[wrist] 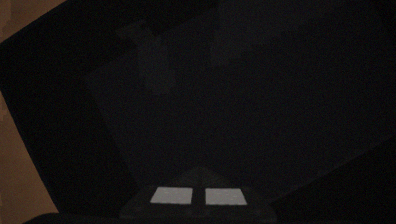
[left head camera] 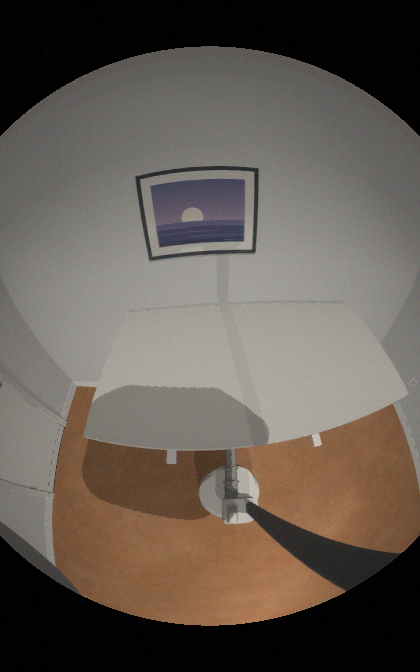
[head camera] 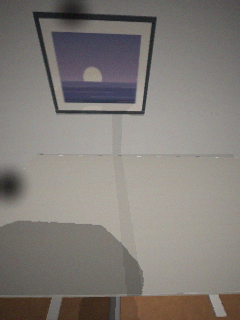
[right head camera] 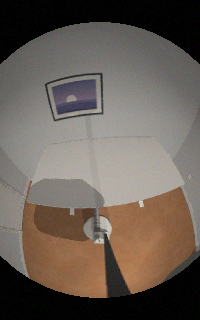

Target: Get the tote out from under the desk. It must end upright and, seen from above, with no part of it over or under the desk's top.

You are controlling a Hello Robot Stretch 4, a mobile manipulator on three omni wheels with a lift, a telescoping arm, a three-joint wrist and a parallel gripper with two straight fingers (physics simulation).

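Frame: origin at the robot's base, x right, y ahead, z up, level; millimetres.
Seen in the pictures: gripper, fingertip midpoint: (wrist: 200,180).
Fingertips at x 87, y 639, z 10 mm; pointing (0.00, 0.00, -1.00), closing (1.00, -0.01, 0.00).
A point is followed by its place in that frame.
The tote (wrist: 239,108) @(z -25, x 123, y 696 mm) is a dark open box that fills nearly the whole wrist view; it is turned at an angle and its inside is very dim. My gripper (wrist: 200,180) @(z 10, x 87, y 639 mm) is shut, its two pale finger pads side by side, and it points into the tote with nothing between the fingers. The white desk top (head camera: 177,214) @(z 922, x 279, y 499 mm) (left head camera: 310,360) @(z 922, x 344, y 536 mm) (right head camera: 133,166) @(z 922, x 378, y 525 mm) hides both the tote and the gripper in the head views. My arm (left head camera: 229,467) @(z 360, x -7, y 169 mm) (right head camera: 96,215) @(z 347, x 6, y 184 mm) reaches forward under the desk's front edge.
Desk legs (head camera: 54,307) (head camera: 217,304) stand at the front edge on the orange-brown floor (left head camera: 150,550) @(z -28, x -573, y -626 mm) (wrist: 34,177) @(z -28, x -93, y 621 mm). A framed sunset picture (head camera: 97,66) @(z 1472, x -144, y 981 mm) hangs on the wall behind the desk. White cabinets (left head camera: 25,440) @(z 431, x -1669, y -13 mm) stand at the left.
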